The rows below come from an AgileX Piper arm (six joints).
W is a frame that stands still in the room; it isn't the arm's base.
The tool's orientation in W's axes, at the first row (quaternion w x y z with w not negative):
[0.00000, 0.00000, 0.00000, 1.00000]
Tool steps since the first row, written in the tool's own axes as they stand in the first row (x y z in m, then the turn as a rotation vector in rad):
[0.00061, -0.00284, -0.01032, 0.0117, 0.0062, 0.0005]
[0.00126, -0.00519, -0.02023, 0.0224, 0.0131, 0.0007]
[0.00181, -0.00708, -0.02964, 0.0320, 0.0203, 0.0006]
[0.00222, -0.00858, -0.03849, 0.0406, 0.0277, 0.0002]
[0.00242, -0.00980, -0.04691, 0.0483, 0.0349, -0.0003]
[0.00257, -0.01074, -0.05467, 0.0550, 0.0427, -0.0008]
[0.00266, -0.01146, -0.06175, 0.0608, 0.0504, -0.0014]
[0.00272, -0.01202, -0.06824, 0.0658, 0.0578, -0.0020]
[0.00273, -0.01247, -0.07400, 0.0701, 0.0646, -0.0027]
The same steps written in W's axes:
[-0.00061, 0.00284, -0.01032, -0.0117, -0.0062, 0.0005]
[-0.00126, 0.00519, -0.02023, -0.0224, -0.0131, 0.0007]
[-0.00181, 0.00708, -0.02964, -0.0320, -0.0203, 0.0006]
[-0.00222, 0.00858, -0.03849, -0.0406, -0.0277, 0.0002]
[-0.00242, 0.00980, -0.04691, -0.0483, -0.0349, -0.0003]
[-0.00257, 0.01074, -0.05467, -0.0550, -0.0427, -0.0008]
[-0.00266, 0.01146, -0.06175, -0.0608, -0.0504, -0.0014]
[-0.00272, 0.01202, -0.06824, -0.0658, -0.0578, -0.0020]
[-0.00273, 0.01247, -0.07400, -0.0701, -0.0646, -0.0027]

